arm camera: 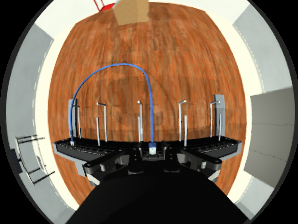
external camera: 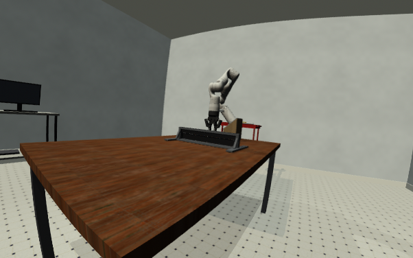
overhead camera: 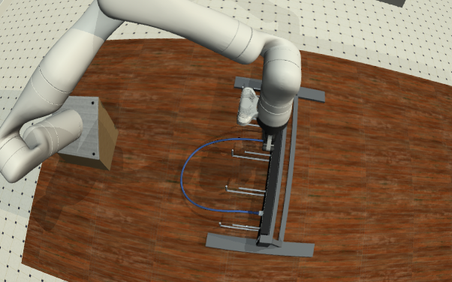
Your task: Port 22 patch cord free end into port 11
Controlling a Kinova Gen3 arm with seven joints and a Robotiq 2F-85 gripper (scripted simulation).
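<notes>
My gripper is now 10 mm short of the plug and 10 mm above it.
</notes>
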